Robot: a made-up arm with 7 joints.
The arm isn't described. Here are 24 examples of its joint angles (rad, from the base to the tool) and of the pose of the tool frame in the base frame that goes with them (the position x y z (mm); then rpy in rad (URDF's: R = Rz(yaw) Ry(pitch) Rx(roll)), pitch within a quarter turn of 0, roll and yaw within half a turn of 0).
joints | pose
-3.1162 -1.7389 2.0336 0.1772 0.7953 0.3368 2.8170 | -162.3 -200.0 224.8 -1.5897 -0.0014 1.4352
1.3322 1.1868 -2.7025 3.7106 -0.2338 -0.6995 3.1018 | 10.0 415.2 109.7 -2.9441 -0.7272 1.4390
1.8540 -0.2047 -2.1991 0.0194 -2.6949 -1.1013 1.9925 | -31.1 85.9 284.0 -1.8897 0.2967 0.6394
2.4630 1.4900 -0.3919 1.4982 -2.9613 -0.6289 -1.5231 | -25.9 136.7 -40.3 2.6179 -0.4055 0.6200
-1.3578 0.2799 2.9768 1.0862 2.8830 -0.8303 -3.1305 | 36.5 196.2 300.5 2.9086 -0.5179 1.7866
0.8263 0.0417 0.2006 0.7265 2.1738 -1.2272 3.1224 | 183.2 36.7 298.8 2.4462 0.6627 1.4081
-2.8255 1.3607 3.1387 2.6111 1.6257 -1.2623 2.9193 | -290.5 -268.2 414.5 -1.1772 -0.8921 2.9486
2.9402 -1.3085 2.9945 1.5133 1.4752 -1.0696 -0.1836 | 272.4 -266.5 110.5 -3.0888 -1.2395 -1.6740
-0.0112 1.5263 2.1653 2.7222 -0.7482 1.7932 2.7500 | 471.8 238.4 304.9 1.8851 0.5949 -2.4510
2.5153 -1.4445 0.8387 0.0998 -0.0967 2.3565 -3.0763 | 31.0 48.1 220.4 -2.0019 -0.4243 -1.2769
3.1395 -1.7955 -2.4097 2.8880 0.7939 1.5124 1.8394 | 517.3 178.0 71.2 1.5893 0.8931 -3.0041
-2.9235 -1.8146 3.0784 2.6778 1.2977 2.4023 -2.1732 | 313.7 232.0 23.5 -0.3680 -1.2410 -0.1569
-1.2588 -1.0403 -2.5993 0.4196 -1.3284 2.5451 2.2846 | 28.1 161.0 116.3 1.1019 -0.0292 2.5580
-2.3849 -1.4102 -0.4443 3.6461 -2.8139 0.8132 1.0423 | 469.4 319.6 129.5 -2.7990 -0.3370 -0.4953
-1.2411 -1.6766 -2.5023 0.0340 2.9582 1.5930 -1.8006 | -111.6 -179.4 85.7 -2.9893 0.8106 0.5608
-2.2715 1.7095 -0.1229 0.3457 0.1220 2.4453 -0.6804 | 21.7 -7.8 255.1 0.6337 -0.3204 -0.0082
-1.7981 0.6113 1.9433 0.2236 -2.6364 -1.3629 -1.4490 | -30.7 36.7 325.3 1.8551 0.5967 -2.0040
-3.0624 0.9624 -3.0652 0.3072 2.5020 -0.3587 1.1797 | 144.0 -72.7 248.5 2.6339 0.9138 2.3601
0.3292 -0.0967 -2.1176 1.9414 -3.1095 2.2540 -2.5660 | -88.3 -179.4 750.0 0.5962 0.8707 2.1586
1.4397 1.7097 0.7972 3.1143 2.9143 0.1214 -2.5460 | 30.9 583.0 94.5 -1.6315 -0.4087 -0.1530
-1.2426 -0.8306 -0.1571 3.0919 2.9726 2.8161 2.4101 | -72.4 362.4 385.1 3.0315 -0.4718 -0.7657
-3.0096 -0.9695 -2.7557 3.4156 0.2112 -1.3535 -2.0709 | 168.7 -86.4 571.6 -0.4843 -0.7384 1.6247
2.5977 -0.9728 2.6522 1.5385 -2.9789 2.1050 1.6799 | 340.9 -400.2 284.9 0.3934 0.2602 0.7031
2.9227 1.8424 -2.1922 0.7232 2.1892 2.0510 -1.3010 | -55.6 369.0 291.4 3.0092 -0.7788 2.3553
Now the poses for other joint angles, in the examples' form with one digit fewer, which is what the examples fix.
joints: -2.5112 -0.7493 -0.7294 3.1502 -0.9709 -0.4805 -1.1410
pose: 382 68 635 -0.651 -0.535 -2.219
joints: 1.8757 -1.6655 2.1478 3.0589 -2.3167 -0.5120 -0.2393
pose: 114 -480 37 -2.607 0.801 2.388
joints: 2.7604 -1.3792 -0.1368 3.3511 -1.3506 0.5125 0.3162
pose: 551 -264 266 -1.540 0.399 -1.458
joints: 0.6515 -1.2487 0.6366 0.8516 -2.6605 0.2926 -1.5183
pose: -35 252 472 -0.904 -0.117 -0.448
